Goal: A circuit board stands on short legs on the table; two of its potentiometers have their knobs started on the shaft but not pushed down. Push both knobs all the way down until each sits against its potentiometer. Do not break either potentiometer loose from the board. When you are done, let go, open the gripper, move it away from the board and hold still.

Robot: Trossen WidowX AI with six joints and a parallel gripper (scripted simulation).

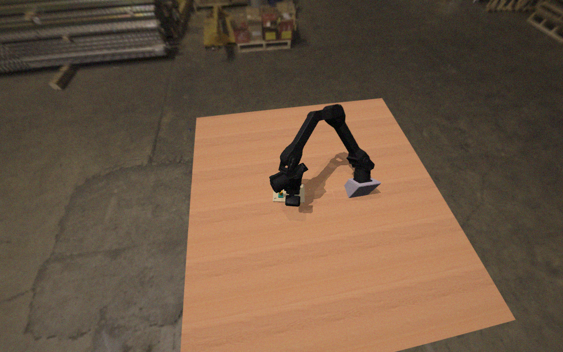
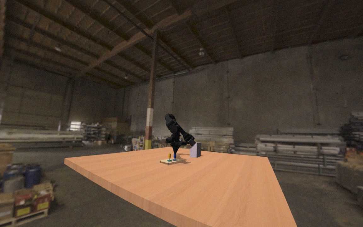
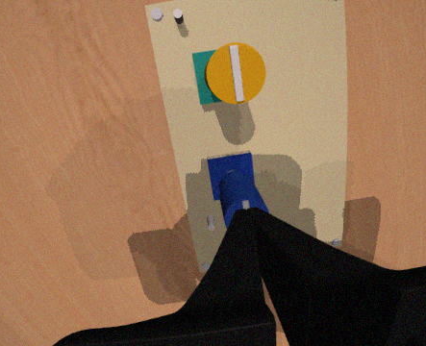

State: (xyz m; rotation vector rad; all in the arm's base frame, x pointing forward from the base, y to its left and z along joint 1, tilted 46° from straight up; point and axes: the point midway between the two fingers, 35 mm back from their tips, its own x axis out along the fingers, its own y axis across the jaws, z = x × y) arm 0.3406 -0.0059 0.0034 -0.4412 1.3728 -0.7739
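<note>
My gripper tip is now 50 mm short of the orange knob, 10 mm to the left of it and 10 mm above it. Round my gripper tip: blue knob 10 mm below.
</note>
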